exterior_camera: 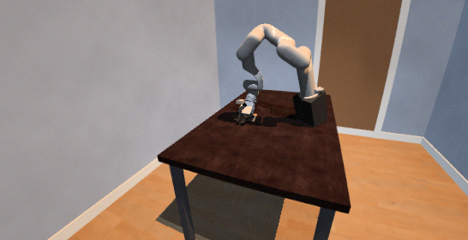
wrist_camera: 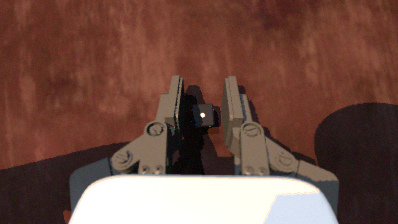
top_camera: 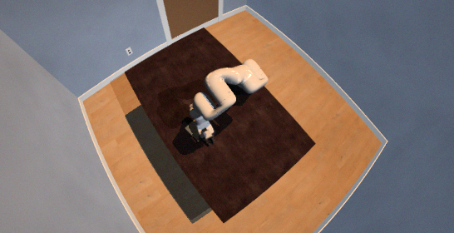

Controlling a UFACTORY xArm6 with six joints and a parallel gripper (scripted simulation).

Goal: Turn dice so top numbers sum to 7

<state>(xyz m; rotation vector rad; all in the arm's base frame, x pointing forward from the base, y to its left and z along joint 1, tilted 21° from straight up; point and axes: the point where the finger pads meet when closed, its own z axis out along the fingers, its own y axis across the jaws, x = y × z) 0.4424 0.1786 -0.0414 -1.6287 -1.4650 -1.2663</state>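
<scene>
Right now the black die is 2 cm below my hand. Round my hand: mat (1 cm ahead, 13 cm to the right, 2 cm below); then blue die (4 cm behind, 14 cm to the right, 1 cm below); then yellow die (1 cm ahead, 13 cm to the right, 1 cm below).
</scene>
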